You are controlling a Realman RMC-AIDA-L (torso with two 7-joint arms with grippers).
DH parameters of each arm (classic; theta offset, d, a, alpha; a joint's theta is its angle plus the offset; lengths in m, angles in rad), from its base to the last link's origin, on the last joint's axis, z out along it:
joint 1: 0 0.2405 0 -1.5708
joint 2: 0 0 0 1.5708
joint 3: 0 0.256 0 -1.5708
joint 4: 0 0 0 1.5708
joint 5: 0 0.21 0 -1.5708
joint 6: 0 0 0 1.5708
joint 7: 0 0.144 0 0
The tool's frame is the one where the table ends.
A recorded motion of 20 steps. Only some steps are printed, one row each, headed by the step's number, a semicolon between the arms.
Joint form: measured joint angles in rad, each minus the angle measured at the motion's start. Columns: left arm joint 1, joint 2, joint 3, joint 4, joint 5, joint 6, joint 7; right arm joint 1, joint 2, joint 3, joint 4, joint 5, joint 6, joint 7.
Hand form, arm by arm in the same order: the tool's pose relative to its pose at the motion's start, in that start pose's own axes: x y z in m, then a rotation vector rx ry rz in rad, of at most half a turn. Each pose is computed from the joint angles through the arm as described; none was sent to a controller.
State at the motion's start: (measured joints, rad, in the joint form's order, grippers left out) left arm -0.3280 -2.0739 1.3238 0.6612 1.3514 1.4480 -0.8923; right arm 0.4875 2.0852 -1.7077 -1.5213 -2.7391 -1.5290 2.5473
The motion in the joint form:
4: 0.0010 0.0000 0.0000 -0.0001 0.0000 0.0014 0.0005; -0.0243 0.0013 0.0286 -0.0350 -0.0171 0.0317 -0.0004
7: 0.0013 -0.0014 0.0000 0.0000 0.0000 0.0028 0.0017; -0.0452 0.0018 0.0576 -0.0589 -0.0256 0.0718 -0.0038
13: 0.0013 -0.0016 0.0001 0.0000 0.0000 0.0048 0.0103; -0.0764 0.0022 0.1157 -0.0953 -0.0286 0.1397 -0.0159
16: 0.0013 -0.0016 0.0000 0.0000 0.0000 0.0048 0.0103; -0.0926 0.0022 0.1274 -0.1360 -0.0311 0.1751 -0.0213
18: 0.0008 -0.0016 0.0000 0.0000 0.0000 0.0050 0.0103; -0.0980 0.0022 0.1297 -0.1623 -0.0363 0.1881 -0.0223
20: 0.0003 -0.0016 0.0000 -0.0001 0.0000 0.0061 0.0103; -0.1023 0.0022 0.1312 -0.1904 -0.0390 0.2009 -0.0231
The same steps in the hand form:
4: -0.0001 0.0004 -0.0002 -0.0005 0.0006 -0.0003; 0.0016 -0.0084 -0.0059 0.0452 -0.0423 0.0308
7: 0.0000 0.0009 0.0002 -0.0017 0.0026 0.0001; 0.0032 -0.0172 -0.0108 0.0867 -0.0868 0.0608
13: 0.0002 0.0011 0.0003 -0.0034 0.0040 0.0086; 0.0068 -0.0334 -0.0210 0.1562 -0.1648 0.1122
16: 0.0002 0.0011 0.0003 -0.0033 0.0040 0.0086; 0.0043 -0.0386 -0.0302 0.2019 -0.2146 0.1141
18: 0.0003 0.0011 0.0004 -0.0037 0.0043 0.0089; 0.0018 -0.0406 -0.0364 0.2280 -0.2384 0.1089
20: 0.0005 0.0011 0.0005 -0.0049 0.0051 0.0092; -0.0016 -0.0421 -0.0432 0.2532 -0.2653 0.1017

